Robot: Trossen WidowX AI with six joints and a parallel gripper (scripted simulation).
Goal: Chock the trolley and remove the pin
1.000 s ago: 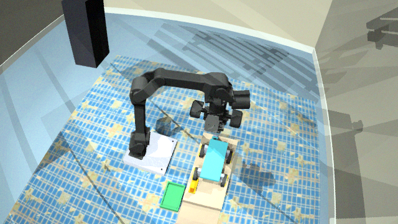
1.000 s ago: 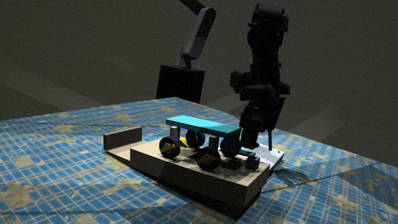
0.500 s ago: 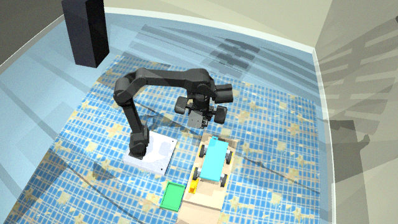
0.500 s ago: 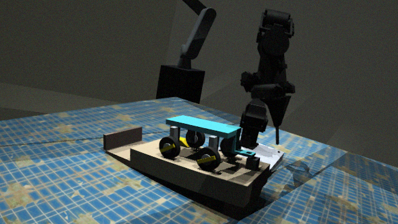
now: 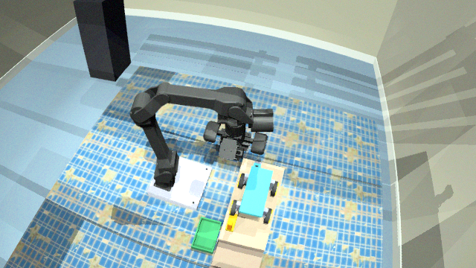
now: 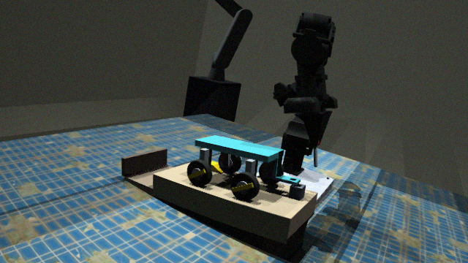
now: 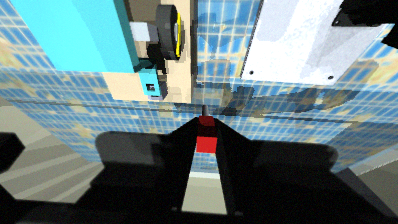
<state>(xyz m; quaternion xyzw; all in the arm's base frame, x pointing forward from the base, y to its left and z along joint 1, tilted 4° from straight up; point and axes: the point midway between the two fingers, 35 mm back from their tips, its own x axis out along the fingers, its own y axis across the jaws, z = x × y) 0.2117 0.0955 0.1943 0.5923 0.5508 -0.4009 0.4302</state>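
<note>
Now: the green tray 20 mm behind my gripper tip, 260 mm to the right of it and 180 mm below it. Round my gripper tip: tan ramp (100 mm ahead, 120 mm to the right, 130 mm below); then red-headed stop pin (right at my gripper tip); then trolley (100 mm ahead, 120 mm to the right, 60 mm below).
</note>
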